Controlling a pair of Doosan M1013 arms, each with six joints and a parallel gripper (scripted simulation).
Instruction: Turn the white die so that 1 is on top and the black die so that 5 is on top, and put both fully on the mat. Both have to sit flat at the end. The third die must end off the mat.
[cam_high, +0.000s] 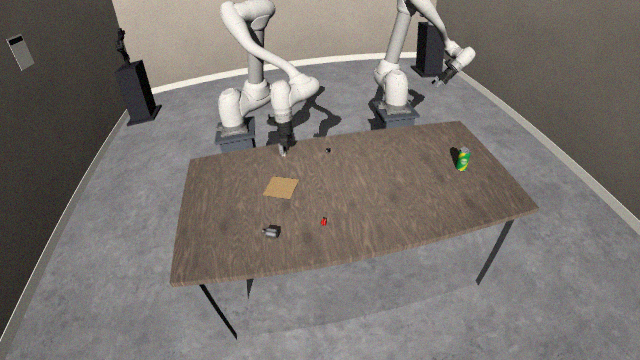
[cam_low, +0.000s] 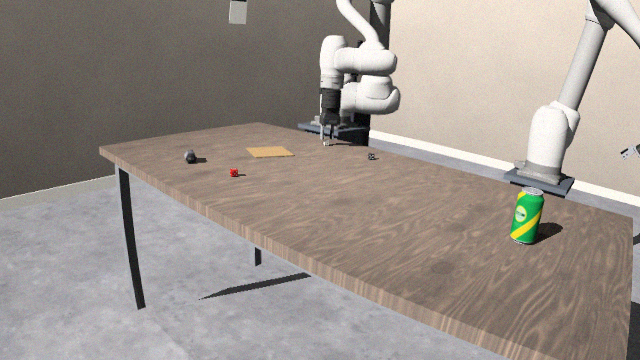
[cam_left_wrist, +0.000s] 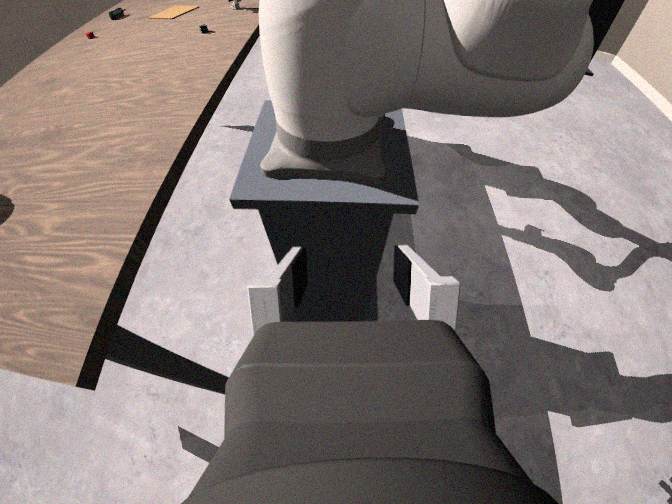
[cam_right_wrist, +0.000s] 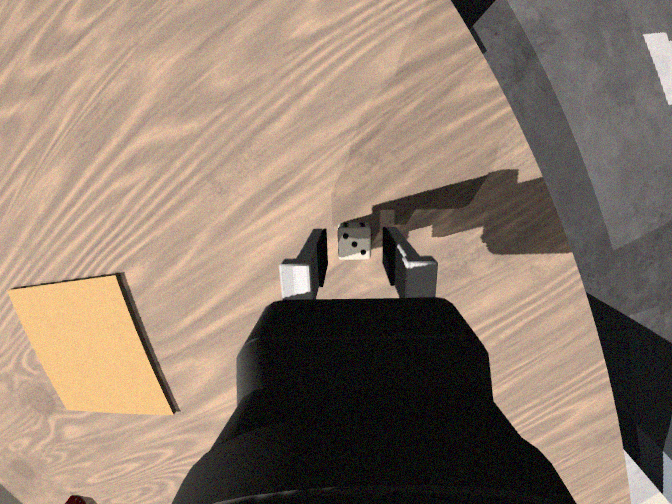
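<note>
The white die lies 30 mm below my right hand. The rest, counted from my right hand: tan mat 260 mm ahead, 40 mm to the right, 40 mm below; then black die 30 mm ahead, 240 mm to the left, 30 mm below; then red die 540 mm ahead, 120 mm to the left, 30 mm below.
</note>
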